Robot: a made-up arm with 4 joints.
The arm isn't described. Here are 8 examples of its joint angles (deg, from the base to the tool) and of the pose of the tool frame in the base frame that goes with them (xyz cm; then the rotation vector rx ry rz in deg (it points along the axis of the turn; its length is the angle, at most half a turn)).
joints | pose
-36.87 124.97 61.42 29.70 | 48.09 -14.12 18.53 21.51 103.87 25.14
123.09 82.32 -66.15 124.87 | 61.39 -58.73 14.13 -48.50 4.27 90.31
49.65 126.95 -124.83 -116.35 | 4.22 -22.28 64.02 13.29 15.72 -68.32
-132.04 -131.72 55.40 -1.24 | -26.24 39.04 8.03 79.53 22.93 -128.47
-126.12 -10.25 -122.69 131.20 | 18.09 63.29 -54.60 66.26 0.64 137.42
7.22 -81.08 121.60 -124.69 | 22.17 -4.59 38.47 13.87 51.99 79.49
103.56 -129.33 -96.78 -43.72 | 41.25 -1.32 43.86 -62.31 48.53 77.61
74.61 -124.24 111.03 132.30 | -9.76 8.28 -2.55 128.27 43.28 96.53
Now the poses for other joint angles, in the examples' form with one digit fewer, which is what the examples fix.
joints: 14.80 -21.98 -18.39 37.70
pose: -44.8 -32.0 81.5 -18.9 -11.6 -26.0
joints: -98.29 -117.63 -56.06 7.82
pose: 2.8 -31.5 12.3 -16.5 -93.7 48.5
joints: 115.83 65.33 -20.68 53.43
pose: 53.1 -87.1 -36.1 43.2 25.0 64.2
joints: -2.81 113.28 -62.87 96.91
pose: 74.0 31.6 36.4 112.9 -122.8 -57.6
